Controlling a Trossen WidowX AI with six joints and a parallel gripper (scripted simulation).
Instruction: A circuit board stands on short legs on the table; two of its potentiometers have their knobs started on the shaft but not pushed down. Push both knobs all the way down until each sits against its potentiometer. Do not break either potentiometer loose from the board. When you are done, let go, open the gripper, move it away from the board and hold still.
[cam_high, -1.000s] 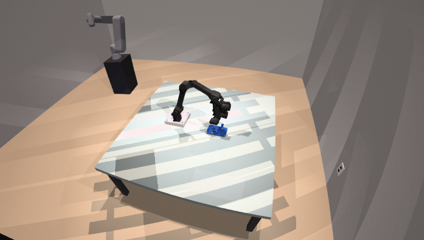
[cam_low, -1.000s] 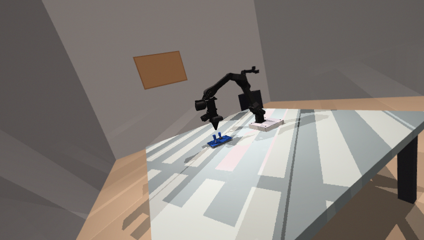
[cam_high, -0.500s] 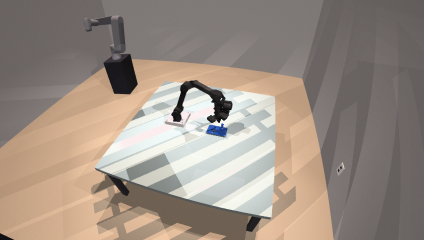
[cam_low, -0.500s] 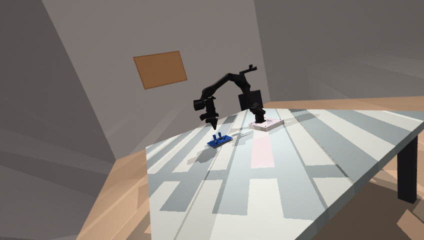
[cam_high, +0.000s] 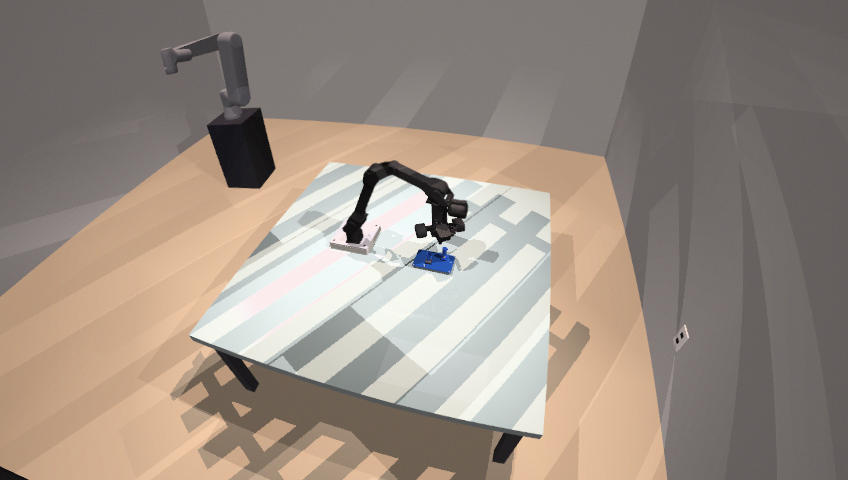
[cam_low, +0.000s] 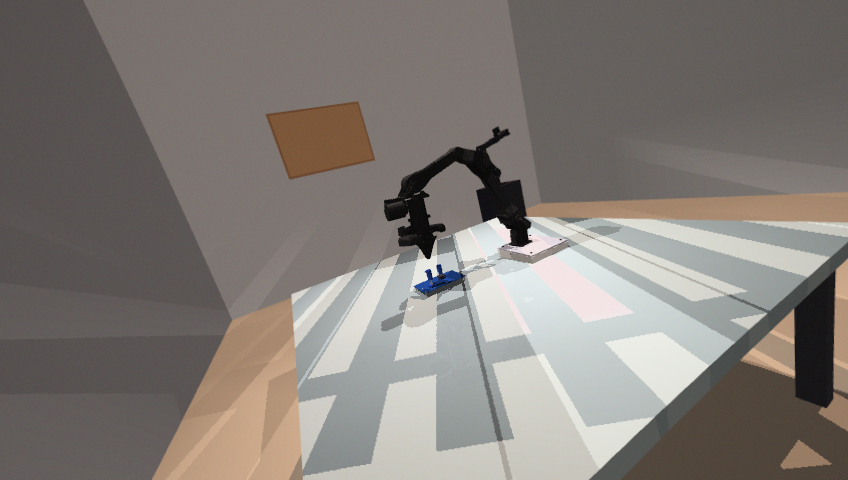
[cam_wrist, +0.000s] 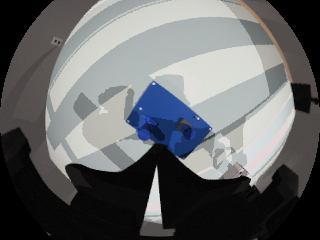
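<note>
The blue knob is 50 mm below my gripper tip, 20 mm ahead of it and 10 mm to the left of it.
</note>
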